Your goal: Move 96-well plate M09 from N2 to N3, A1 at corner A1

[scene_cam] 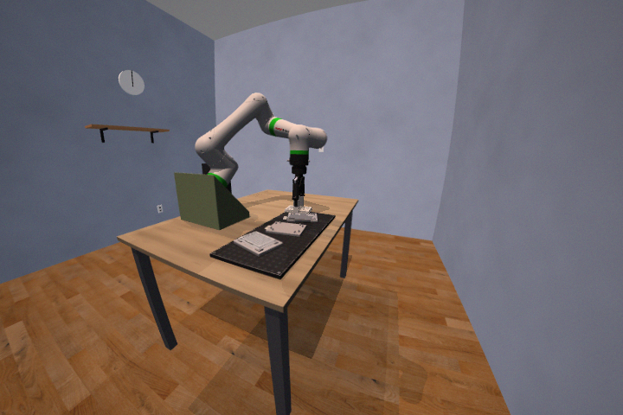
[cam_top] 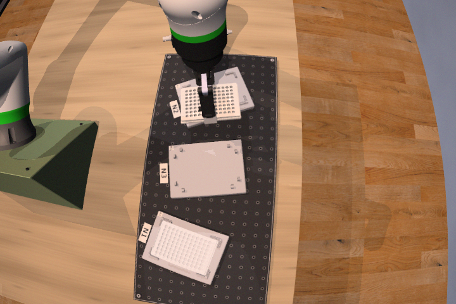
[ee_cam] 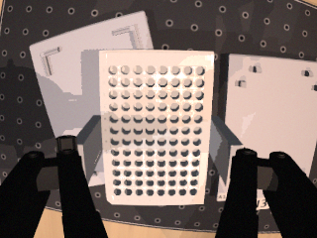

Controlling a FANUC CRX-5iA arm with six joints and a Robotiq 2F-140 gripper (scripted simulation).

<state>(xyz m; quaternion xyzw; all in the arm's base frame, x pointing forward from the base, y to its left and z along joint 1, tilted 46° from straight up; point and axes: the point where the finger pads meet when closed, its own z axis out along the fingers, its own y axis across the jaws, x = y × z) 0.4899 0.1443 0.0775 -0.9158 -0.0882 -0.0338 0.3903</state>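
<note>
My gripper is now 1 cm short of the landing nest N3, 13 cm to the left of it and 8 cm above it. The rest, counted from my hand: A1 mark: 8 cm behind, 9 cm to the right, 8 cm below; then nest N2: 5 cm to the left, 8 cm below; then N2 label: 9 cm behind, 1 cm to the left, 9 cm below.
</note>
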